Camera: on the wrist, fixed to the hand. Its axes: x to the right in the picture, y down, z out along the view.
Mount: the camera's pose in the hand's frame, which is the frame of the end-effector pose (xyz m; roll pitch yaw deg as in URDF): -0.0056 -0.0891 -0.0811 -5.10 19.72 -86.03
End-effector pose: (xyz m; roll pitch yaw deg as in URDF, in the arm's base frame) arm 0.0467 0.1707 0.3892 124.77 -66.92 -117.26
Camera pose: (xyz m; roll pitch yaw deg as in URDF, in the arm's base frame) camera 0.1407 0.0968 0.3735 102.45 9.61 -61.74
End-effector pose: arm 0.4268 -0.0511 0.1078 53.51 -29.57 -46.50
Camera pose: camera 0.4730 -0.0821 0.0008 58.96 53.04 -75.03
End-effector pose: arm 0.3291 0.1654 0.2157 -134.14 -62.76 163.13
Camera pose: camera 0.4329 0.1299 0.2658 95.95 -28.29 -44.76
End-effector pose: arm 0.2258 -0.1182 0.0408 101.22 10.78 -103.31
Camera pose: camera 0.3244 -0.1221 -0.0285 -171.84 58.49 -2.73
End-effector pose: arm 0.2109 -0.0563 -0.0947 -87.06 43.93 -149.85
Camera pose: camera 0.1205 -0.0098 -0.0297 -75.74 -38.15 -179.18
